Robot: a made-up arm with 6 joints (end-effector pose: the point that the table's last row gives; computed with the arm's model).
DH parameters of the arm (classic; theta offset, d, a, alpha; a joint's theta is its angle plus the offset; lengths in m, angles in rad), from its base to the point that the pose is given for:
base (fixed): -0.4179 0 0.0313 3.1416
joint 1: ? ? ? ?
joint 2: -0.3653 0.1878 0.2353 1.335
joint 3: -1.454 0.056 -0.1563 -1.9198
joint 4: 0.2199 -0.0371 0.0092 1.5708
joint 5: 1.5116 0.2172 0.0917 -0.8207
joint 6: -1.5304 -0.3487 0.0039 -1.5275
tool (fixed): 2.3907 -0.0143 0 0
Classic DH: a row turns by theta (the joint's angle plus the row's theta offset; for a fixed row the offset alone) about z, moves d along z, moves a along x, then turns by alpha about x.
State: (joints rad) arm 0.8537 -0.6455 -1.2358 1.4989 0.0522 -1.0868
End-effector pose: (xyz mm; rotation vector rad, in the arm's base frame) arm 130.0 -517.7 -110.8 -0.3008 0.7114 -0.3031
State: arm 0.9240 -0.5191 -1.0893 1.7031 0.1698 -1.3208
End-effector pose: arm 101.7 -568.9 -97.3 -0.1647 0.6358 -0.4442
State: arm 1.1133 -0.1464 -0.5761 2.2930 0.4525 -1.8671
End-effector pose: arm -99.2 -660.5 4.2 0.2035 0.1942 -1.0373
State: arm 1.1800 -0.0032 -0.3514 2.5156 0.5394 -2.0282
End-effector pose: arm -198.8 -645.2 55.6 0.3049 -0.1033 -1.2731
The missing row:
joint 1: -0.4445 -0.1348 0.0319 -1.5294
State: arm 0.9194 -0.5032 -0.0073 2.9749 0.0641 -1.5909
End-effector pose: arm -307.4 -553.0 -72.3 0.6417 0.5401 -1.6844
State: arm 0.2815 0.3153 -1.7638 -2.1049 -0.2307 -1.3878
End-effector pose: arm 427.2 -289.3 -219.5 0.8795 1.8788 0.4557
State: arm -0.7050 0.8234 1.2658 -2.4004 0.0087 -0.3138
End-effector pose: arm 366.1 -238.6 -94.1 1.1849 0.2185 0.3144
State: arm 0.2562 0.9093 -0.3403 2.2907 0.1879 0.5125
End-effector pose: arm 131.2 -576.6 448.8 -0.7701 1.2316 -0.7659
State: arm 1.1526 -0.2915 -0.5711 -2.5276 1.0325 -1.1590
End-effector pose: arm -19.3 -503.3 -227.0 1.3297 0.4493 0.1191
